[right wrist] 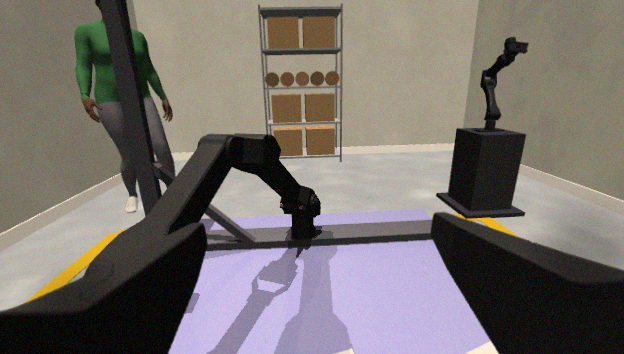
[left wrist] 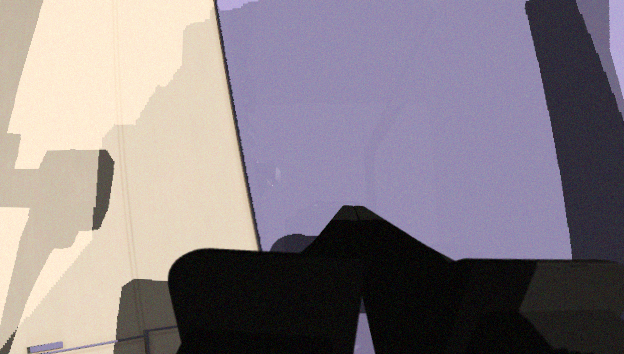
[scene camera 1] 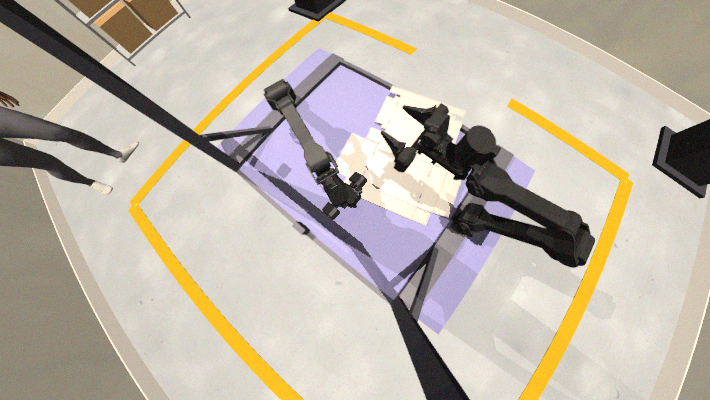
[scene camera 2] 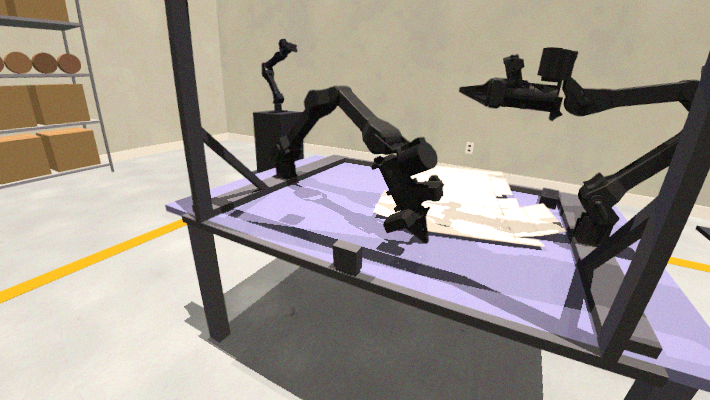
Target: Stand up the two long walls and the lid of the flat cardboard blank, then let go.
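Pixels of known places: left gripper, between the fingertips: (left wrist: 351, 216) (scene camera 1: 355, 206) (scene camera 2: 426, 242); right gripper, between the fingertips: (right wrist: 320, 228) (scene camera 1: 392, 118) (scene camera 2: 462, 89); left arm's base, origin of its link: (right wrist: 303, 232) (scene camera 2: 285, 176); right arm's base, origin of its link: (scene camera 1: 461, 224) (scene camera 2: 589, 240).
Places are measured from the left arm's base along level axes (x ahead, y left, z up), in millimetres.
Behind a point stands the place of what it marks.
The cream cardboard blank (scene camera 1: 445, 175) {x 767, y 133, z -6 mm} (scene camera 2: 475, 187) {x 613, y 253, z 2 mm} (left wrist: 170, 150) {x 589, y -101, z -13 mm} lies spread on the purple table (scene camera 1: 340, 95) {x 170, y 202, z -19 mm} (scene camera 2: 530, 272) {x 782, y -192, z -19 mm} (left wrist: 400, 150) {x 589, y -200, z -19 mm}. Its near long panel (left wrist: 185, 190) {x 571, y -110, z -12 mm}, between a double crease and the straight outer edge, looks flat or nearly flat. A corner of the blank (right wrist: 487, 349) {x 388, y 251, z 14 mm} shows in the right wrist view. No panel stands upright. My left gripper (scene camera 1: 349, 201) {x 561, y -178, z -18 mm} (scene camera 2: 424, 239) {x 561, y -178, z -18 mm} (left wrist: 351, 216) {x 561, y -178, z -18 mm} is shut and empty, pointing down low over the table just outside that edge; its exact height is unclear. My right gripper (scene camera 1: 394, 120) {x 563, y 2, z 317 mm} (scene camera 2: 462, 90) {x 563, y 2, z 317 mm} is open and empty, held level high above the blank.
Dark frame rails border the table, with a small black block (scene camera 1: 301, 227) {x 466, y -362, z 38 mm} (scene camera 2: 347, 257) {x 464, y -381, z 19 mm} on the near rail. Upright posts (scene camera 1: 220, 150) {x 38, y -340, z 123 mm} (scene camera 2: 187, 110) {x 40, y -371, z 255 mm} (right wrist: 132, 105) {x 40, y -355, z 345 mm} and braces stand at its corners. A person (right wrist: 107, 70), a shelf unit (right wrist: 300, 51) and a pedestal (right wrist: 485, 170) with another arm stand beyond.
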